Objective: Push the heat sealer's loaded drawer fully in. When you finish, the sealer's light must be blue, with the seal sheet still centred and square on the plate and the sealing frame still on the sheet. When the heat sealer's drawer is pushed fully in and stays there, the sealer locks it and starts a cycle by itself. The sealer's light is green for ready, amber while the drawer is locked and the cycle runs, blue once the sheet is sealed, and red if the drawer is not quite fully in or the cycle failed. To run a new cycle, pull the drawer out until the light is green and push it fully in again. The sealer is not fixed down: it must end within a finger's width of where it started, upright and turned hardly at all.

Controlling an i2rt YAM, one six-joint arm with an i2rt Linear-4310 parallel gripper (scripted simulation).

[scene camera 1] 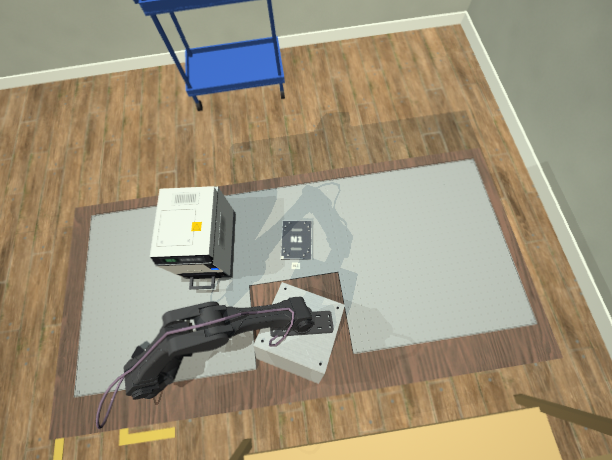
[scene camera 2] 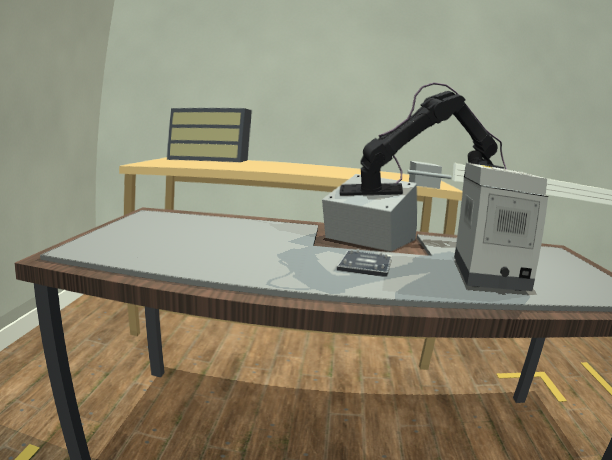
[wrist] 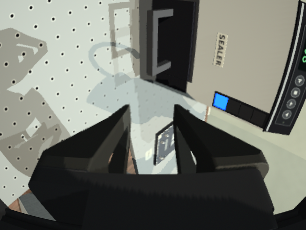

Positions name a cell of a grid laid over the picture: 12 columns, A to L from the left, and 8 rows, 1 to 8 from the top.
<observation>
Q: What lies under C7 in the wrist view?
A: My gripper.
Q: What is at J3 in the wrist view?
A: A heat sealer.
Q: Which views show the heat sealer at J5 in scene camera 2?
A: Scene camera 1, scene camera 2 and the wrist view: all of them.
</observation>
